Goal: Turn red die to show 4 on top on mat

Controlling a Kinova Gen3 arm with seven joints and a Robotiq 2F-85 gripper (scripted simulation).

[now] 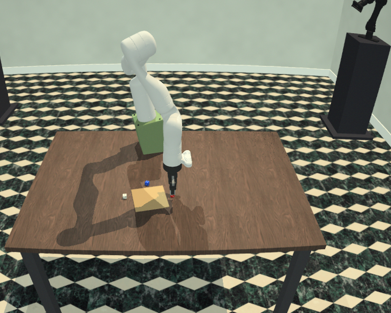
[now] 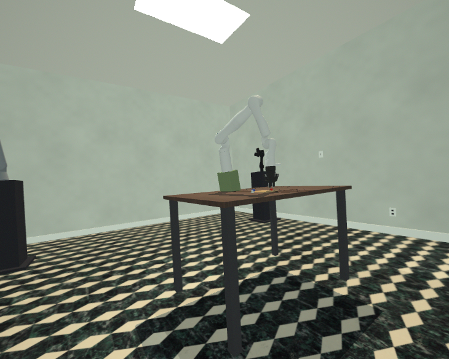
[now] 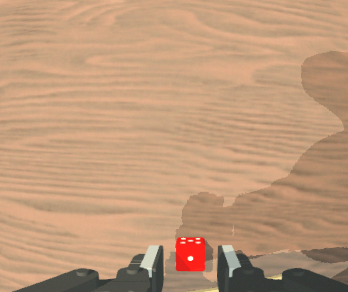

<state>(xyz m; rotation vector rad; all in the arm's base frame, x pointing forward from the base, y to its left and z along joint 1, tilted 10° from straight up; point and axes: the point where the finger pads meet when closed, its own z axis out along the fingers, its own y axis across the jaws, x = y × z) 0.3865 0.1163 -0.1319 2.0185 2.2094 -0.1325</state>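
Now: hand 3 cm above the red die. The rest, counted from my hand: mat (2 cm ahead, 10 cm to the right, 4 cm below); white die (2 cm ahead, 20 cm to the right, 3 cm below); blue die (7 cm behind, 11 cm to the right, 3 cm below).
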